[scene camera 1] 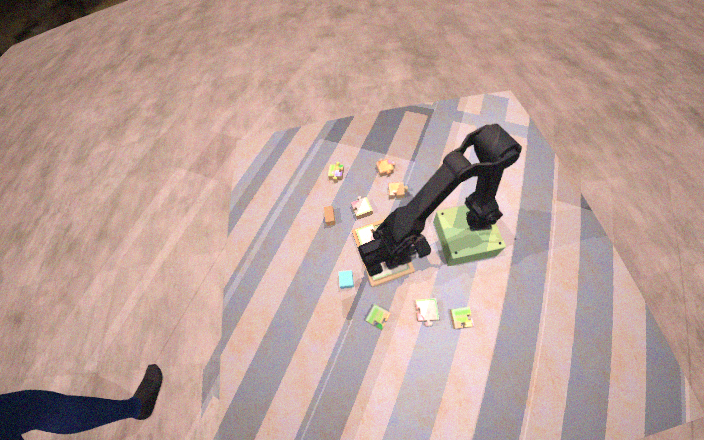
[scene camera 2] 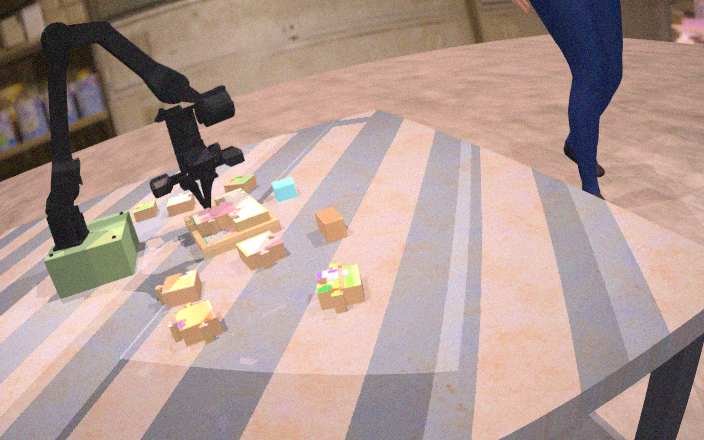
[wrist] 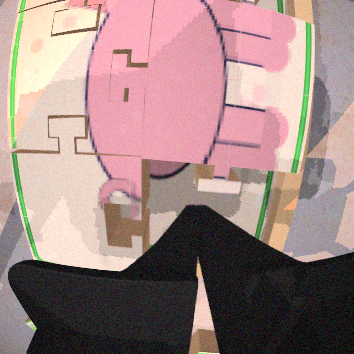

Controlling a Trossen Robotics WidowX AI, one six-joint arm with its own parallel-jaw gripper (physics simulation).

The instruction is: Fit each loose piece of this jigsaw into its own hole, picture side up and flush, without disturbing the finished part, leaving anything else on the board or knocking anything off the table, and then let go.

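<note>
The jigsaw board (scene camera 1: 393, 278) (scene camera 2: 223, 249) (wrist: 283, 200) has a wooden rim and a finished pink pig part (scene camera 1: 366, 235) (scene camera 2: 251, 209) (wrist: 175, 100). One hole (wrist: 175, 192) shows at a corner in the wrist view. Another open corner (scene camera 2: 222, 236) shows at the front in scene camera 2. My gripper (scene camera 2: 207, 205) (wrist: 194, 214) is shut and empty, its tips over the board beside the corner hole; their exact height is unclear. One white-and-pink loose piece (scene camera 1: 361, 207) (scene camera 2: 261, 249) lies beside the board, another (scene camera 1: 426, 310) (scene camera 2: 180, 203) on its other side. Both are picture side up.
Green-topped pieces (scene camera 1: 377, 315) (scene camera 1: 461, 317), a multicoloured piece (scene camera 1: 335, 171) (scene camera 2: 340, 285) and yellow-orange pieces (scene camera 1: 385, 166) (scene camera 1: 396, 189) lie around the board. A cyan block (scene camera 1: 345, 279) (scene camera 2: 284, 189) and an orange block (scene camera 1: 329, 215) (scene camera 2: 330, 224) stand nearby. The arm stands on a green base (scene camera 1: 451, 241) (scene camera 2: 98, 269).
</note>
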